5 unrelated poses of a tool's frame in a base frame.
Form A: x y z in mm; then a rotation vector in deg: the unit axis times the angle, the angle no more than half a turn.
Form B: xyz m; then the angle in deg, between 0 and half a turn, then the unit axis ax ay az. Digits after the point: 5 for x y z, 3 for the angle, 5 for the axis.
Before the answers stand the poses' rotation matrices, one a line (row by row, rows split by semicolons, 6 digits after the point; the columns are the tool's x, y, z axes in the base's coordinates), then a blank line. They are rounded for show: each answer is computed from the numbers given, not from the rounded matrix.
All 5 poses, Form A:
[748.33 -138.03 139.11 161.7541 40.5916 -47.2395]
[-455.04 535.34 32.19 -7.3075 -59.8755 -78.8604]
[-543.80 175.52 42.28 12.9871 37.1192 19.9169]
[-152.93 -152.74 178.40 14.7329 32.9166 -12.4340]
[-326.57 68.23 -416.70 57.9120 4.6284 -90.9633]
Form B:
0.742633 0.467260 -0.479755; 0.403958 -0.883919 -0.235594; -0.534148 -0.018841 -0.845181
-0.155048 0.835428 -0.527276; -0.732332 0.261031 0.628930; 0.663061 0.483655 0.571339
0.742797 -0.244450 0.623295; 0.384195 0.918057 -0.097803; -0.548313 0.312114 0.775847
0.818289 0.272508 0.506105; -0.130159 0.945453 -0.298626; -0.559876 0.178489 0.809123
0.068629 0.831924 -0.550630; -0.771738 -0.305500 -0.557755; -0.632227 0.463220 0.621061

[0.74833 -0.13803 0.13911 173.331 0.93321 0.23419 -0.27254]
[-0.45504 0.53534 0.03219 99.285 -0.07360 -0.60307 -0.79429]
[-0.54380 0.17552 0.04228 44.082 0.29462 0.84206 0.45182]
[-0.15293 -0.15274 0.17840 38.147 0.38622 0.86290 -0.32595]
[-0.32657 0.06823 -0.41670 107.933 0.53655 0.04288 -0.84278]

